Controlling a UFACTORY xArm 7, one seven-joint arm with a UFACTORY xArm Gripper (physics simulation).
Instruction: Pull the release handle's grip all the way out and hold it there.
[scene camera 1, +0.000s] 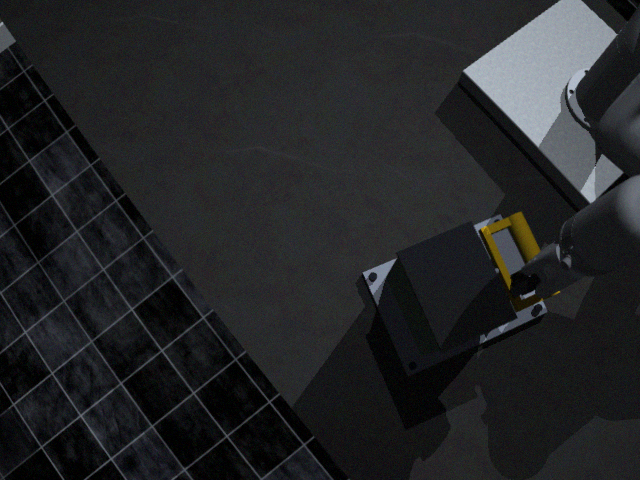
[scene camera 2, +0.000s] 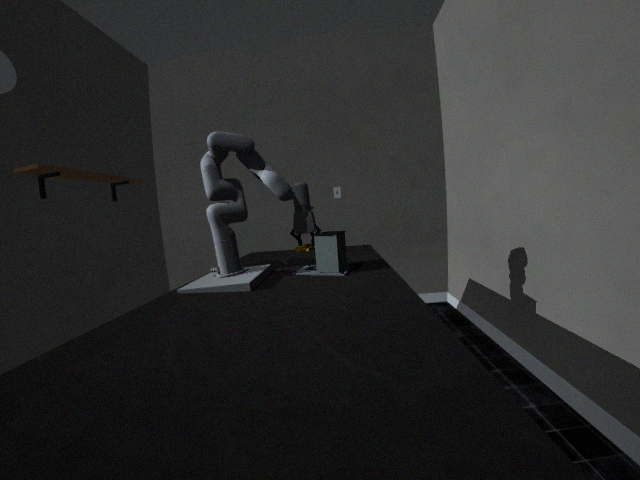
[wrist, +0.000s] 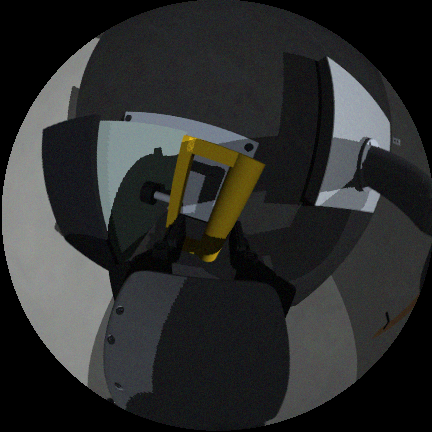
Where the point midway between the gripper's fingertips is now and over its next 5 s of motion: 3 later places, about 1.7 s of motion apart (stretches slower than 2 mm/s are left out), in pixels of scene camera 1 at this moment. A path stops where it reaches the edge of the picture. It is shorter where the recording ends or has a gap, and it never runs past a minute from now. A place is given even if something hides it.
My gripper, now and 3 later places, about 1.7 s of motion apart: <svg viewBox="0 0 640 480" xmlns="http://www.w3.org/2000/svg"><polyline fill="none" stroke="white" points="532,273 539,234 524,240 497,270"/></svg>
